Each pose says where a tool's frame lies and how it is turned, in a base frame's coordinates. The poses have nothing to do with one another.
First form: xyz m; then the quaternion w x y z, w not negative.
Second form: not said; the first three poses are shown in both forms.
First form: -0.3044, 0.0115, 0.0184, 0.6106, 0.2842, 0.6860, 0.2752
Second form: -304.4, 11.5, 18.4, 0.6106, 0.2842, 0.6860, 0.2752
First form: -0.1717, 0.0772, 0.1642, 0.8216, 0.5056, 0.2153, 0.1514
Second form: -171.7, 77.2, 164.2, 0.8216, 0.5056, 0.2153, 0.1514
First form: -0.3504, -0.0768, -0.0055, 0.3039, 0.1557, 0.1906, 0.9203
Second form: -350.4, -76.8, -5.5, 0.3039, 0.1557, 0.1906, 0.9203
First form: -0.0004, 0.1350, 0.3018, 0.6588, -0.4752, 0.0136, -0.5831
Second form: -0.4, 135.0, 301.8, 0.6588, -0.4752, 0.0136, -0.5831
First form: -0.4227, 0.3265, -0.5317, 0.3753, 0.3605, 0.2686, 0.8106
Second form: -422.7, 326.5, -531.7, 0.3753, 0.3605, 0.2686, 0.8106
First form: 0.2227, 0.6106, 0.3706, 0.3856, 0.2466, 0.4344, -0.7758
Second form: 222.7, 610.6, 370.6, 0.3856, 0.2466, 0.4344, -0.7758
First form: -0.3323, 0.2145, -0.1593, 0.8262, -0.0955, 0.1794, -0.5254
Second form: -332.3, 214.5, -159.3, 0.8262, -0.0955, 0.1794, -0.5254
